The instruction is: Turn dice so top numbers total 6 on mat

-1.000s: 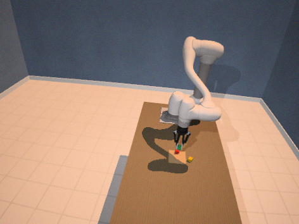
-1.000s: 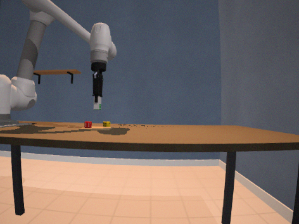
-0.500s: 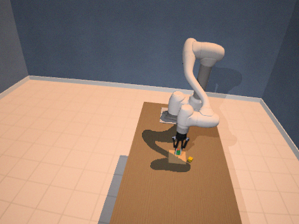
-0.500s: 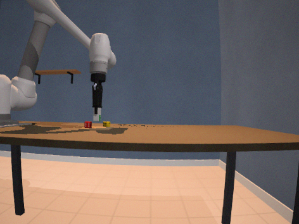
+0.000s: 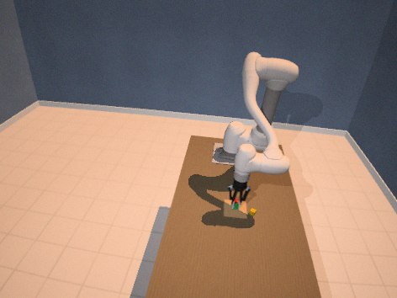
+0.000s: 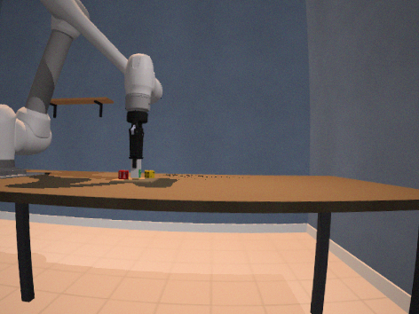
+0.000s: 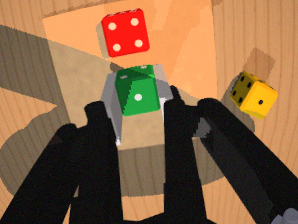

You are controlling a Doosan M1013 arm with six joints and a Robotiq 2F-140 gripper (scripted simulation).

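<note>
My hand is 2 cm above the green die. The rest, counted from my hand: yellow die (11 cm to the left, 3 cm below); then red die (5 cm behind, 2 cm below, 1 cm to the right); then tan mat (4 cm below).
</note>
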